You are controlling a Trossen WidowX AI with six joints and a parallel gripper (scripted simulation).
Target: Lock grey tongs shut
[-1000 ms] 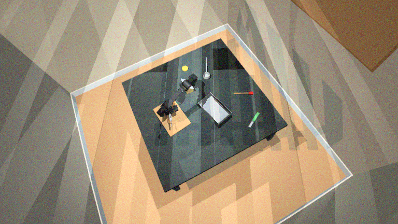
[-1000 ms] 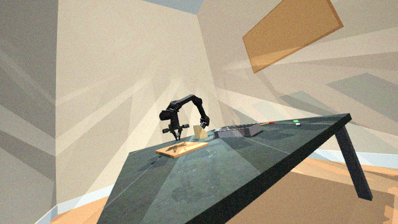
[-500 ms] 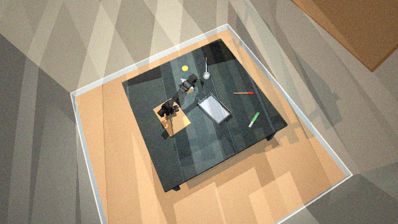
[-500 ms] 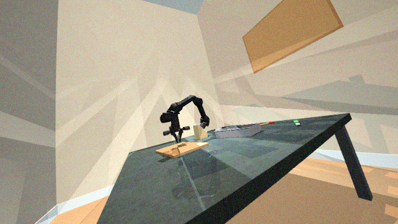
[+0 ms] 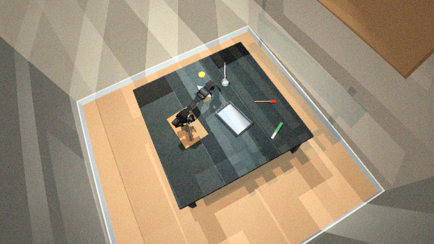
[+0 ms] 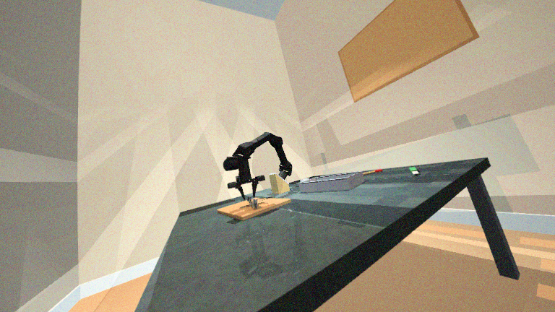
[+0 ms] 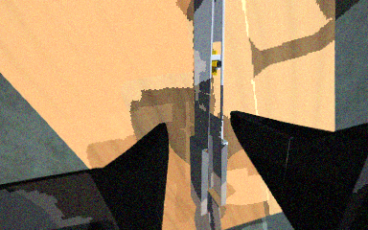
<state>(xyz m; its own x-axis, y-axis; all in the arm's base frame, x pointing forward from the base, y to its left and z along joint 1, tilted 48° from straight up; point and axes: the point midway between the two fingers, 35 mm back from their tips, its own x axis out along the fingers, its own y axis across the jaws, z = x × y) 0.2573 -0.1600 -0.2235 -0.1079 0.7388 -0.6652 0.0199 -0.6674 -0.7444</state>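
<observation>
Right now my gripper tip is 4 cm above the wooden board. From my gripper tip the other things lie so: roasting tin (43 cm to the left, 9 cm ahead, 2 cm below).
</observation>
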